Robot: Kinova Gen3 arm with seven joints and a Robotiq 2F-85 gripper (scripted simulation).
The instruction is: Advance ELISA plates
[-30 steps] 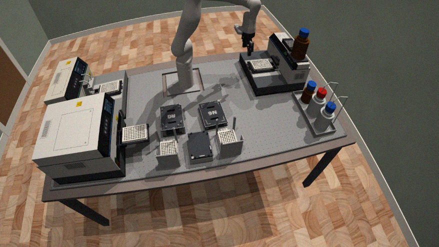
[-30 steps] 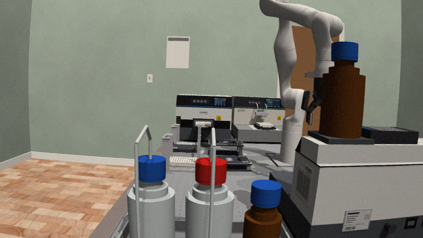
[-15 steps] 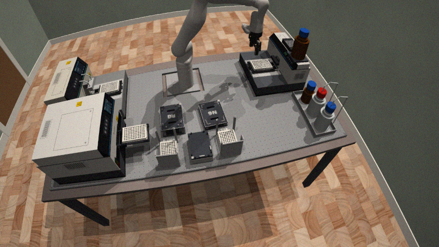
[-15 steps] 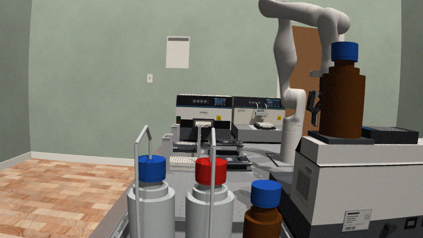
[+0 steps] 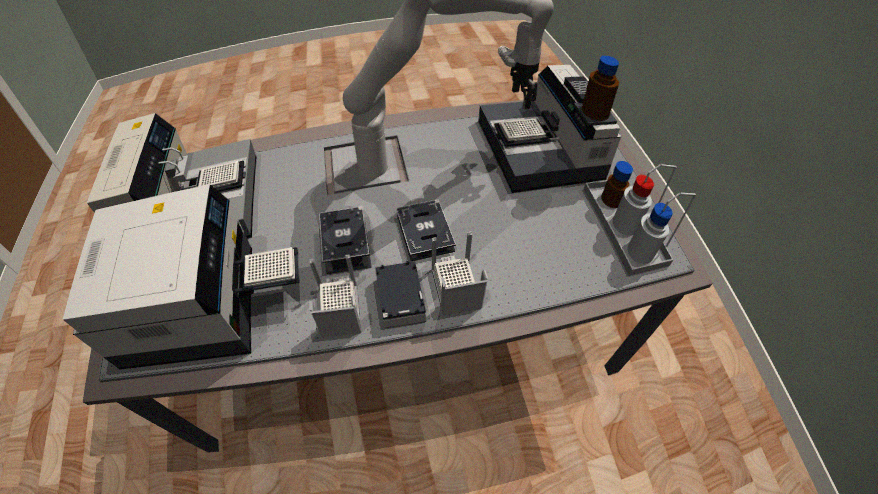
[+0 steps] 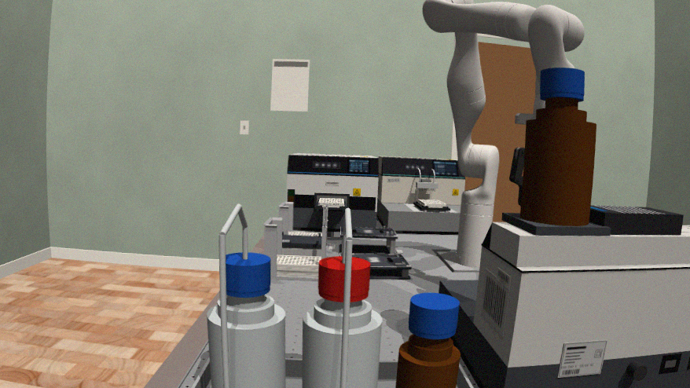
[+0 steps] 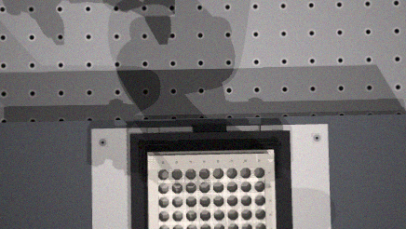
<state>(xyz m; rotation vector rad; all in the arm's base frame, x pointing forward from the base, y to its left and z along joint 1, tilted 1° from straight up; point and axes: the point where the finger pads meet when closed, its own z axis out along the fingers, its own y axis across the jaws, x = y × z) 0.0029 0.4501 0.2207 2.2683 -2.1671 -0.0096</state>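
Now: the dispenser nest 140 mm below my hand, 20 mm to the left of it and 10 mm behind it. From my hand the other things lie so: recovery nest N6: 330 mm to the right, 280 mm ahead, 190 mm below; then bottle tray: 350 mm ahead, 260 mm to the left, 220 mm below; then brown bottle: 210 mm to the left, 90 mm ahead, 70 mm above.
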